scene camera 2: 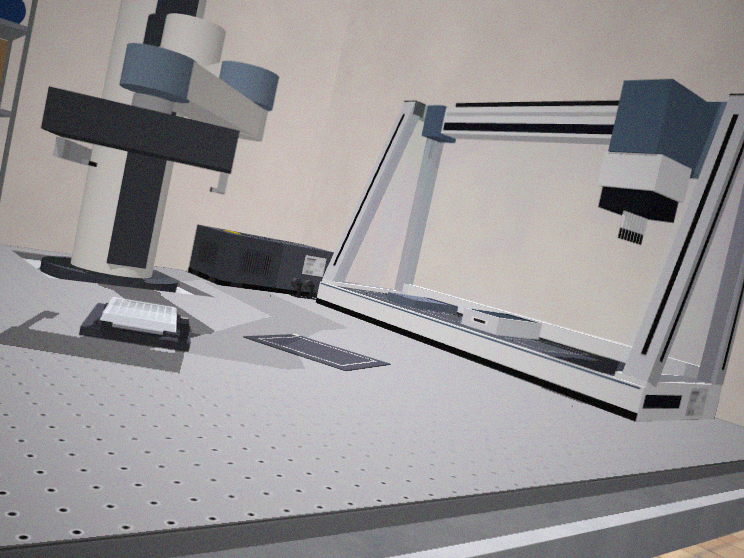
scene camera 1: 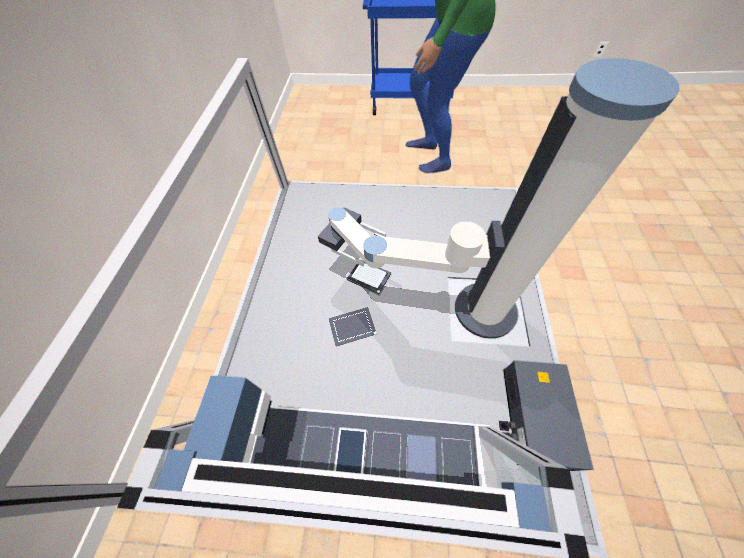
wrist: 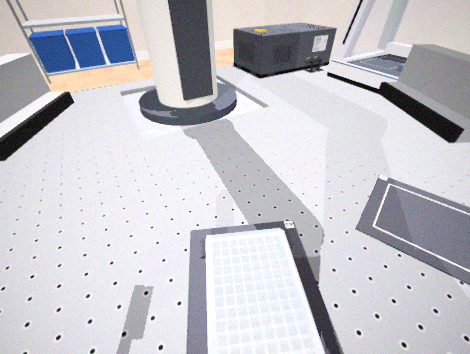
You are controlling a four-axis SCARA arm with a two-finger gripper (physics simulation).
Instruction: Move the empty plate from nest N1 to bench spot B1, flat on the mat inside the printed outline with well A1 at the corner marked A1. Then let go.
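Seen in the pictures: gripper, between the fingertips: (scene camera 2: 156, 171) (wrist: 228, 72); arm's base, origin of its link: (scene camera 2: 109, 279) (scene camera 1: 485, 310) (wrist: 189, 103).
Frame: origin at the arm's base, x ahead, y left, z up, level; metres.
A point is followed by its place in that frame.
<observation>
The white plate with its grid of wells (scene camera 1: 369, 276) {y -0.114, x 0.494, z 0.036 m} (scene camera 2: 139, 315) {y -0.143, x 0.531, z 0.038 m} (wrist: 260, 295) {y -0.123, x 0.500, z 0.033 m} sits in the dark nest N1 (scene camera 1: 379, 290) {y -0.054, x 0.446, z 0.022 m} (scene camera 2: 90, 329) {y -0.204, x 0.553, z 0.021 m} (wrist: 197, 300) {y -0.172, x 0.473, z 0.025 m}. My gripper (scene camera 1: 364, 246) {y -0.131, x 0.467, z 0.209 m} (scene camera 2: 155, 177) {y -0.131, x 0.467, z 0.209 m} (wrist: 228, 72) {y -0.131, x 0.467, z 0.209 m} is open and empty. It hangs well above the nest, with one finger to each side in the wrist view. The dark mat of B1 (scene camera 1: 353, 327) {y 0.122, x 0.539, z 0.015 m} (scene camera 2: 318, 350) {y 0.115, x 0.546, z 0.015 m} (wrist: 430, 220) {y 0.116, x 0.530, z 0.015 m} lies flat beside the nest, with a printed white outline and a small pale label (wrist: 383, 177) {y 0.140, x 0.450, z 0.015 m} at one corner. The label's letters are too small to read. The plate's near end is cut off in the wrist view.
The arm's column stands on a round dark base (scene camera 1: 465, 321) {y 0.066, x 0.090, z 0.020 m} (scene camera 2: 66, 270) {y -0.103, x 0.071, z 0.017 m} (wrist: 187, 114) {y -0.042, x 0.103, z 0.020 m}. A dark grey box (scene camera 1: 543, 414) {y 0.415, x -0.097, z 0.127 m} (scene camera 2: 252, 258) {y 0.316, x -0.034, z 0.082 m} (wrist: 280, 50) {y 0.318, x -0.034, z 0.085 m} stands near it. A gantry machine (scene camera 1: 348, 489) {y 0.648, x 0.444, z 0.521 m} (scene camera 2: 480, 360) {y 0.450, x 0.555, z 0.019 m} occupies one side of the bench. A person (scene camera 1: 453, 78) stands beyond the bench.
</observation>
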